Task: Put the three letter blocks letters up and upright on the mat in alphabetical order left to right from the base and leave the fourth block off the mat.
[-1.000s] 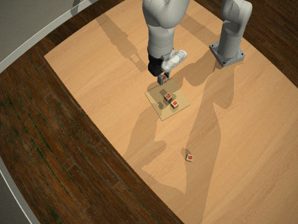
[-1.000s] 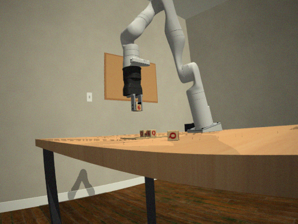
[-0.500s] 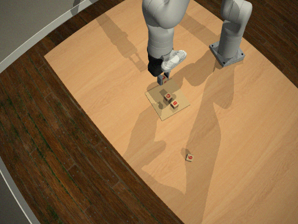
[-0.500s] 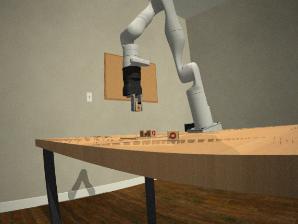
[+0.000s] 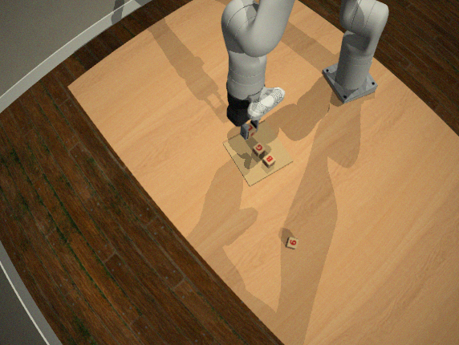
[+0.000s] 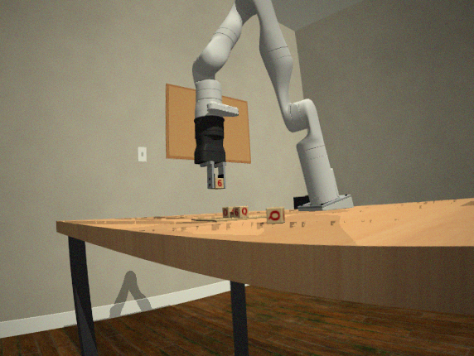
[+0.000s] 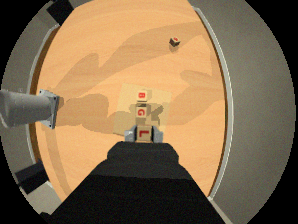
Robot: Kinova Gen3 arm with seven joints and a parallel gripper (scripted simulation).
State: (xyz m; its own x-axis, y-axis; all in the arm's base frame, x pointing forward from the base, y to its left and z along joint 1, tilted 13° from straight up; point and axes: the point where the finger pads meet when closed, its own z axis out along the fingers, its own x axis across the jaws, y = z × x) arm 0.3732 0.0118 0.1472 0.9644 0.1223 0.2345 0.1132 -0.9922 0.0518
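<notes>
My hand is 10 mm past the tan mat, 40 mm to the right of it and 90 mm above it. From my hand the other things lie so: block marked B: 20 mm behind, 70 mm to the left, 80 mm below.
</notes>
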